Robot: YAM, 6 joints.
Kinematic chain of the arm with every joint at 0, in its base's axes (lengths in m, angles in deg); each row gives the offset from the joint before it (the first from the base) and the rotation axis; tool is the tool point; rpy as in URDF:
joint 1: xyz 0 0 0.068 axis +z
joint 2: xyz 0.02 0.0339 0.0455 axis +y
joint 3: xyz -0.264 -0.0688 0 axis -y
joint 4: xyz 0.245 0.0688 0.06 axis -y
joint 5: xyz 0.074 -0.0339 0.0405 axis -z
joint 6: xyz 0.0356 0 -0.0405 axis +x
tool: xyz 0 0 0 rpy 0 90 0
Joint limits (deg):
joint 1: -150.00..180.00
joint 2: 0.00..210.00
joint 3: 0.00..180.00
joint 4: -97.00..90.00
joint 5: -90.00..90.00
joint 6: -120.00..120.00
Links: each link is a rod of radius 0.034 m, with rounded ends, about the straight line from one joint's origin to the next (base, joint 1, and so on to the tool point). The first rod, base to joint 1, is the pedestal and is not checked.
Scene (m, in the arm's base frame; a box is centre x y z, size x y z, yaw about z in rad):
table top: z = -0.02
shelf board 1: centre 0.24 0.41 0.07 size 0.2 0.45 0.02 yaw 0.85
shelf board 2: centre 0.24 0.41 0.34 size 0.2 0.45 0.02 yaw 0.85
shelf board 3: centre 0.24 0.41 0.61 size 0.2 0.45 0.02 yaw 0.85
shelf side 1: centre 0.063 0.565 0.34 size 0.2 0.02 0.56 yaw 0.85
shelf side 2: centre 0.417 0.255 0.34 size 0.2 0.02 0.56 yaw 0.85
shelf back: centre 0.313 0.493 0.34 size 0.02 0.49 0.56 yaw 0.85
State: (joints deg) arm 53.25 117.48 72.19 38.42 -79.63 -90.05
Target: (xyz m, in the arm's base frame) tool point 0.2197 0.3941 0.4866
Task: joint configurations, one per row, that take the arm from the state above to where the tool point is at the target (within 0.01 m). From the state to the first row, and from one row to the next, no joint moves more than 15 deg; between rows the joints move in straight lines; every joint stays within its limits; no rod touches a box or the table.
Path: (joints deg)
1: 54.25 105.89 58.94 37.37 -83.04 -90.05
2: 55.24 94.29 45.70 36.32 -86.45 -90.05
3: 56.24 82.70 32.45 35.27 -89.87 -90.05
4: 57.58 81.50 44.18 35.08 -86.28 -90.05
5: 58.92 80.29 55.90 34.90 -82.69 -90.05
6: 60.27 79.09 67.63 34.72 -79.10 -90.05
7: 61.61 77.89 79.35 34.54 -75.51 -90.05
8: 60.01 91.25 93.78 35.49 -71.42 -90.05
9: 58.42 104.62 108.21 36.45 -67.32 -90.05
10: 56.82 117.99 122.64 37.40 -63.23 -90.05

